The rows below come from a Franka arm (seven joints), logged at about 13 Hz.
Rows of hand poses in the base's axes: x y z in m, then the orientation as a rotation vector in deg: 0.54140, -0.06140, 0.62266, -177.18, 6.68, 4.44; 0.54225, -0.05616, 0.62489, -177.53, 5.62, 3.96; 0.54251, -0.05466, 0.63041, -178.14, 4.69, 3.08; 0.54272, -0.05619, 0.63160, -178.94, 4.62, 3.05; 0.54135, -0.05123, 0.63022, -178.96, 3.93, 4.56; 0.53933, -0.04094, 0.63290, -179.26, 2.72, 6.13; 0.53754, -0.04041, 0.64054, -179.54, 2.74, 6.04; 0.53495, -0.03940, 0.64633, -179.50, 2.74, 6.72; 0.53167, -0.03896, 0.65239, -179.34, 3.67, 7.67; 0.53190, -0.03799, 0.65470, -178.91, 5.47, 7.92; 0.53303, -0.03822, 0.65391, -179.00, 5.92, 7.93; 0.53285, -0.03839, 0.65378, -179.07, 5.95, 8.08; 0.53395, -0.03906, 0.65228, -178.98, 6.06, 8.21; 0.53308, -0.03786, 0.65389, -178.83, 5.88, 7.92; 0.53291, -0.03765, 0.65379, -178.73, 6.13, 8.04; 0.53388, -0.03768, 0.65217, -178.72, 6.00, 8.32
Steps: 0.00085, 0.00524, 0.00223, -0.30, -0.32, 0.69; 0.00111, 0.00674, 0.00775, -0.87, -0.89, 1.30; 0.00132, 0.00521, 0.00894, -1.66, -0.89, 1.38; -0.00005, 0.01017, 0.00756, -1.65, 0.07, 1.84; -0.00207, 0.02046, 0.01024, -1.92, 1.06, 2.65; -0.00386, 0.02099, 0.01788, -2.20, 1.01, 2.65; -0.00645, 0.02200, 0.02367, -2.17, 1.44, 2.66; -0.00973, 0.02244, 0.02973, -2.05, 2.06, 2.07; -0.00950, 0.02341, 0.03204, -1.70, 2.24, 0.91; -0.00837, 0.02318, 0.03125, -1.81, 2.26, 0.63; -0.00855, 0.02301, 0.03112, -1.89, 2.36, 0.61; -0.00745, 0.02234, 0.02962, -1.81, 2.44, 0.54; -0.00832, 0.02354, 0.03123, -1.64, 2.25, 0.65; -0.00849, 0.02375, 0.03113, -1.56, 2.33, 0.48; -0.00752, 0.02372, 0.02951, -1.55, 2.51, 0.57
